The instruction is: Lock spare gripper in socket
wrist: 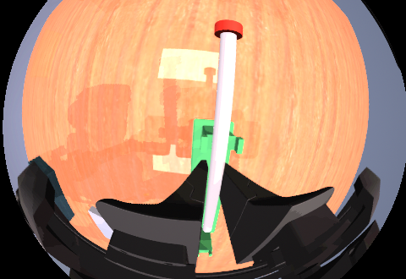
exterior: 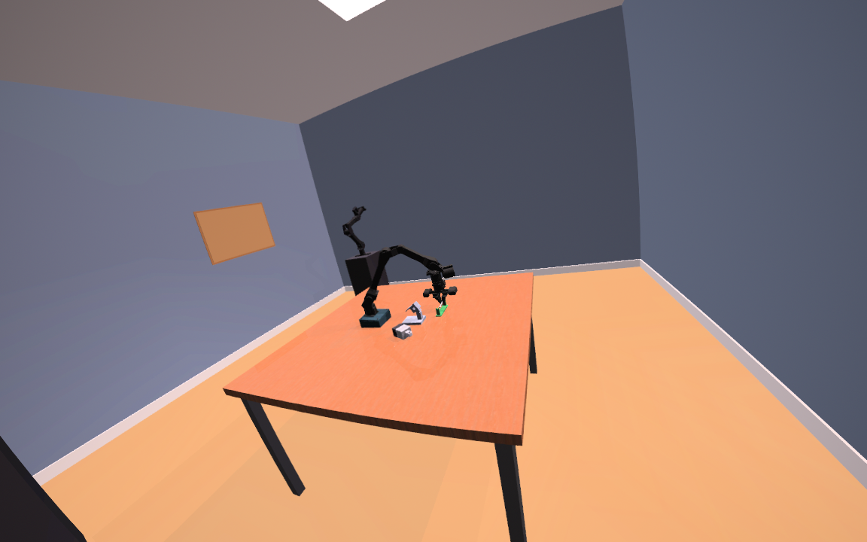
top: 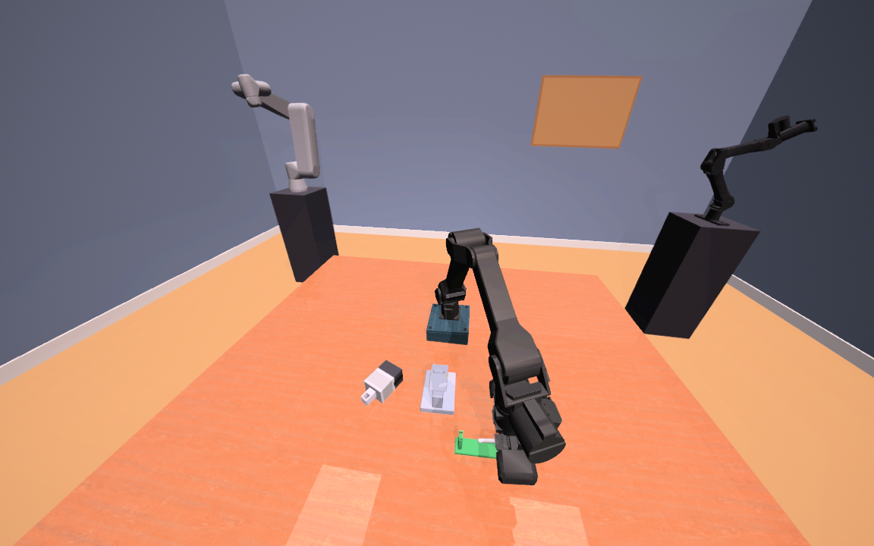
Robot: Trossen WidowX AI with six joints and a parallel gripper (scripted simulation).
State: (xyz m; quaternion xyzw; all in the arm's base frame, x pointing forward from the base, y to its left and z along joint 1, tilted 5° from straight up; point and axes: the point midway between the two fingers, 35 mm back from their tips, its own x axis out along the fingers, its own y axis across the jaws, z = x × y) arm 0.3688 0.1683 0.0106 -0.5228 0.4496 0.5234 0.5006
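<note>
My gripper tip is now 40 mm to the left of the green stand and 10 mm below it. Also, from my gripper tip: mount: 160 mm to the right, 100 mm behind, 30 mm above; then spare gripper: 310 mm to the right, 90 mm behind.
</note>
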